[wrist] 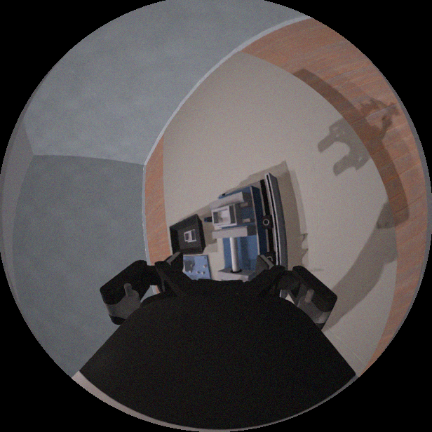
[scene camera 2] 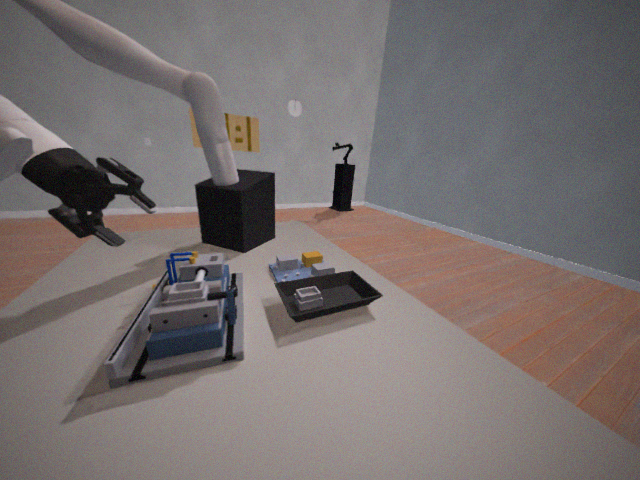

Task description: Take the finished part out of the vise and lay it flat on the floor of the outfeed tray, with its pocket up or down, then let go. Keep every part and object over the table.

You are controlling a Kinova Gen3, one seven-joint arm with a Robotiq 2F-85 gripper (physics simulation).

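Frame: origin at the arm's base, x ahead, y left, z up, level; centimetres.
Seen in the pictures: gripper, fingertip midpoint: (scene camera 2: pixel 137 228); arm's base at its link origin: (scene camera 2: pixel 226 181).
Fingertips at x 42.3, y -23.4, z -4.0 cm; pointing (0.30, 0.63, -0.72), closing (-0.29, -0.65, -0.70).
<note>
Offsets run from my fingertips to a thing's top centre. "pt": to the spot under its first point.
The finished part @[dx +8.5, dy +6.4, dz -9.4 cm] (scene camera 2: pixel 188 290) (wrist: pixel 223 216) is light grey and sits pocket up between the jaws of the vise @[dx +1.9, dy +7.5, dz -11.0 cm] (scene camera 2: pixel 186 339) (wrist: pixel 252 250), which has a blue body and grey jaws. The black outfeed tray @[pt dx +12.7, dy +41.5, dz -19.7 cm] (scene camera 2: pixel 346 296) (wrist: pixel 201 235) stands beside the vise. A similar small grey part @[dx +10.7, dy +30.8, dz -16.2 cm] (scene camera 2: pixel 308 298) (wrist: pixel 189 236) rests in its near left end in the scene view, opening up. My gripper (scene camera 2: pixel 134 225) (wrist: pixel 219 262) is open and empty. It hangs tilted at the upper left in the scene view, above and apart from the vise.
A blue plate @[dx -5.2, dy +38.2, dz -20.1 cm] (scene camera 2: pixel 293 274) (wrist: pixel 197 266) with grey blocks lies behind the tray, near a yellow block @[dx -9.1, dy +43.2, dz -16.5 cm] (scene camera 2: pixel 312 258). A black handle @[pt dx +10.6, dy +11.6, dz -11.6 cm] (scene camera 2: pixel 221 295) sticks out at the vise's side. Blue wire loops @[pt dx -7.0, dy +3.3, dz -10.9 cm] (scene camera 2: pixel 170 263) rise behind the vise. The black arm pedestal (scene camera 2: pixel 237 211) stands farther back.
</note>
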